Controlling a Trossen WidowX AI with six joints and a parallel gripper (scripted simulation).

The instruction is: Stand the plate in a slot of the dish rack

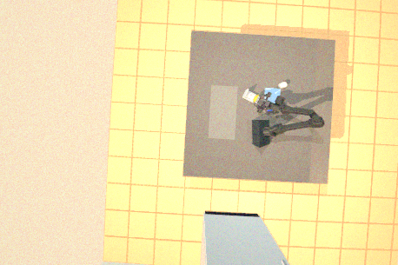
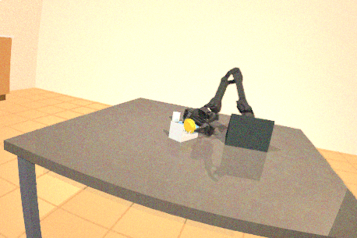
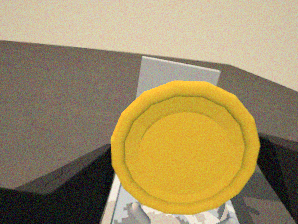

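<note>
The yellow plate lies 1 cm to the right of my gripper tip. From my gripper tip the other things lie so: blue spoon (10 cm behind, 18 cm to the right, 5 cm below); then white dish rack (1 cm ahead, 2 cm to the left, 3 cm below); then light blue mat (1 cm ahead, 17 cm to the right, 5 cm below).
</note>
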